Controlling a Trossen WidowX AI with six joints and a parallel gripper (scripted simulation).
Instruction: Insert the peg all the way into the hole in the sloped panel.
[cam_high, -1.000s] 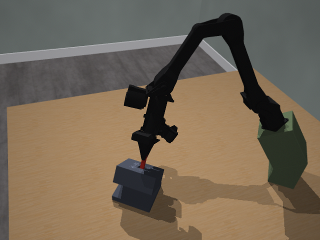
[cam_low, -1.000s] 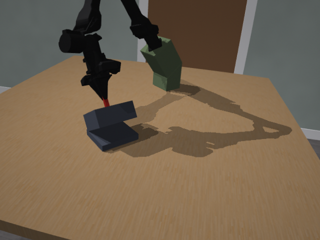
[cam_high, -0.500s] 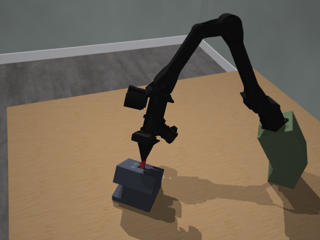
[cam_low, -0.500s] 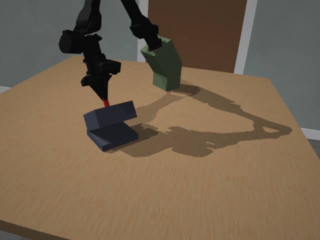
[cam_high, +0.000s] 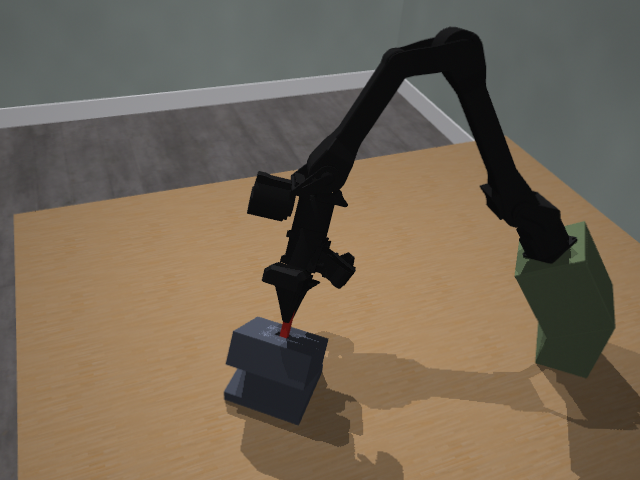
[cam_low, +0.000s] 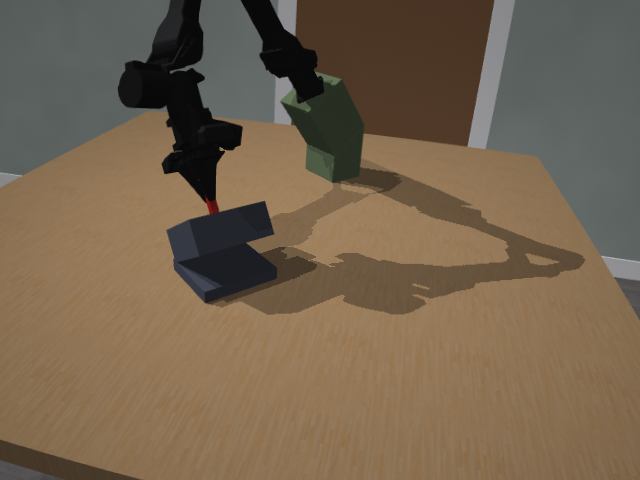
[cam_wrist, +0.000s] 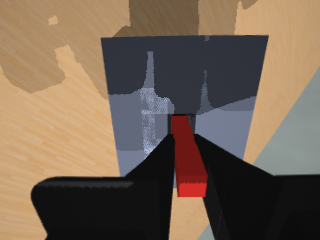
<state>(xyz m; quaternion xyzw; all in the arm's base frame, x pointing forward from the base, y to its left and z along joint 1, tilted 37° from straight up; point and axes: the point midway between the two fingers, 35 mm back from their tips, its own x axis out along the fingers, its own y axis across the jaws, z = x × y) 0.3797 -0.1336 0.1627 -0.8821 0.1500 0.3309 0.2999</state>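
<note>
My gripper is now 10 mm short of the red peg, 10 mm to the right of it and 30 mm above it. From my hand the other things lie so: dark base block 50 mm ahead, 30 mm to the left, 130 mm below.
</note>
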